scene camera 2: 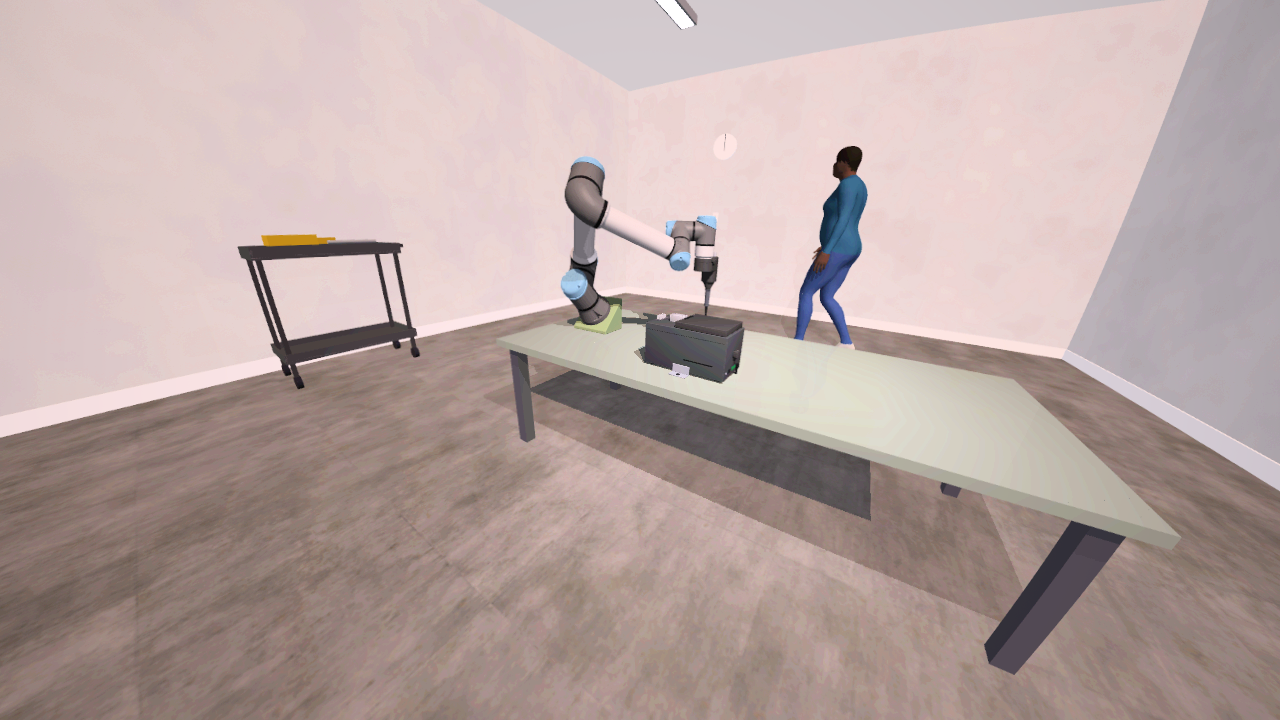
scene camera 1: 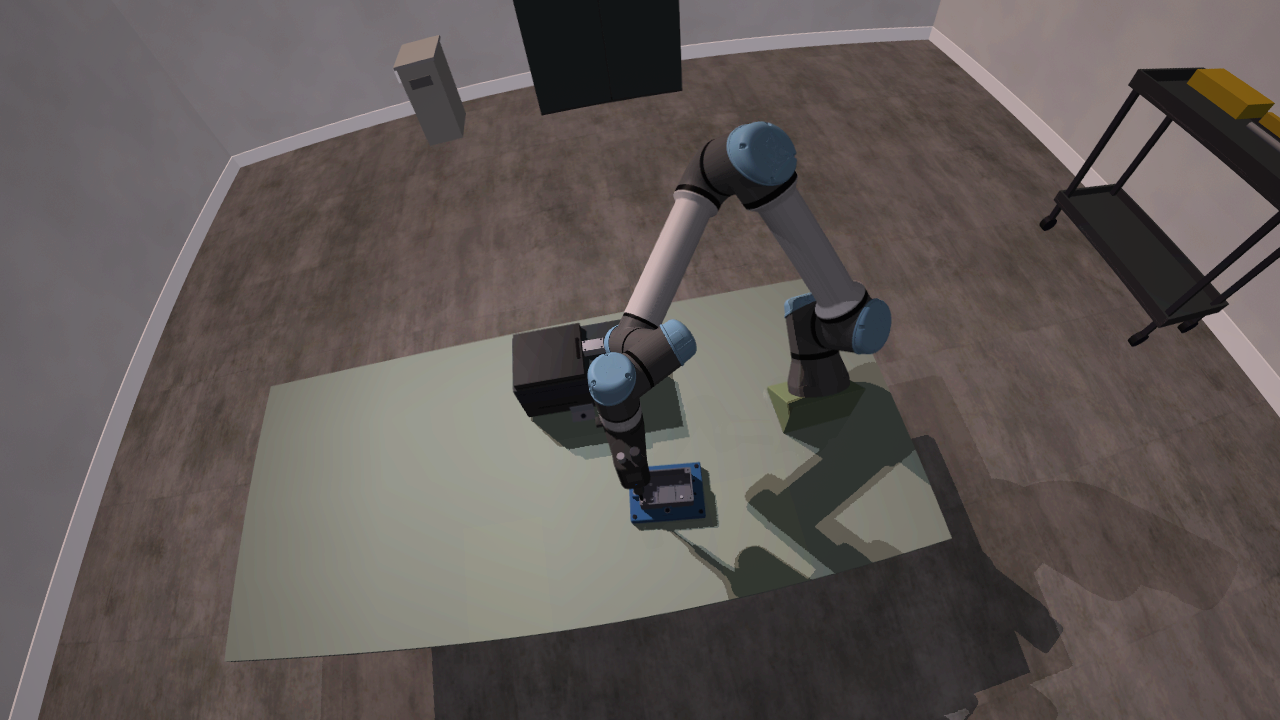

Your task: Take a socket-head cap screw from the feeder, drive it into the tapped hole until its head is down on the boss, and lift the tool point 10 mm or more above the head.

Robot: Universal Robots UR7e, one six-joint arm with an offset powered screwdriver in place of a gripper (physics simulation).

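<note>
My screwdriver (scene camera 1: 639, 491) (scene camera 2: 706, 311) points down, its tip at the left side of a grey open housing (scene camera 1: 677, 488). The housing sits on a blue fixture plate (scene camera 1: 667, 516) on the table. The tip, the screw, the boss and the tapped hole are too small or hidden to make out, so I cannot tell whether a screw is on the tip or in the hole. The black screw feeder (scene camera 1: 547, 358) (scene camera 2: 687, 347) stands behind the fixture in the scene camera 1 view. In the scene camera 2 view the feeder hides the fixture.
The pale green table (scene camera 1: 375, 537) (scene camera 2: 930, 411) carries my arm's green base wedge (scene camera 1: 812, 410) (scene camera 2: 599, 320). A dark cart (scene camera 1: 1136, 246) (scene camera 2: 344, 342) with yellow boxes stands by the wall. A person (scene camera 2: 844, 214) in blue stands beyond the table. A grey cabinet (scene camera 1: 434, 98) stands near the wall.
</note>
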